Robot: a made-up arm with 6 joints.
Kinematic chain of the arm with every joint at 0, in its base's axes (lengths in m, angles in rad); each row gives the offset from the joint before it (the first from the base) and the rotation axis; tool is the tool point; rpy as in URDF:
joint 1: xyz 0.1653 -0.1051 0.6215 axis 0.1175 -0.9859 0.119
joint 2: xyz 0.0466 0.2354 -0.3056 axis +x
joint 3: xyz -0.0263 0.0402 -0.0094 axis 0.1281 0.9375 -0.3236
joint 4: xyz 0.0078 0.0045 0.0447 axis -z
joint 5: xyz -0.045 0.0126 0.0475 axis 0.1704 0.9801 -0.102
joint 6: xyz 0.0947 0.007 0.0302 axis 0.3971 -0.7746 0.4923
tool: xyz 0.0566 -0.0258 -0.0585 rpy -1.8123 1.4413 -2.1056
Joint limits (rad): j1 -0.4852..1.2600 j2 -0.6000..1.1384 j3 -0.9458..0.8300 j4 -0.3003..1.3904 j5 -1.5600..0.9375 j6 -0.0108..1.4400
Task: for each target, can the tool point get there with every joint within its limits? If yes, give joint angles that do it. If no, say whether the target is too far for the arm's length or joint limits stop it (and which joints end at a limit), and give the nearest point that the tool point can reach.
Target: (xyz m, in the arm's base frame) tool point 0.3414 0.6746 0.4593
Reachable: no: too far | nearest point 0.2697 0.4440 0.4981 | short by 0.245 m
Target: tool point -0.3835 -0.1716 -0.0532
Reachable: no: too far | nearest point 0.0267 0.0832 0.2299 | short by 0.560 m
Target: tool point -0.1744 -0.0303 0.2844
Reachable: no: joint limits stop it (at a limit: joint 1, joint 2, joint 3, joint 4, joint 6) | nearest point -0.0125 -0.0075 0.3766 | short by 0.188 m
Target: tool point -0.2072 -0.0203 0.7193
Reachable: no: joint limits stop it (at a limit: joint 1, joint 2, joint 4, joint 5) | nearest point -0.0864 0.0537 0.5659 | short by 0.209 m
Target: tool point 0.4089 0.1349 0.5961
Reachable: yes | joints 0.7858 0.2011 0.3611 0.4099 -0.5143 0.1304
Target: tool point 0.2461 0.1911 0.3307
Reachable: yes | joints -0.0998 -0.2190 -0.5528 0.1028 0.4756 0.2446
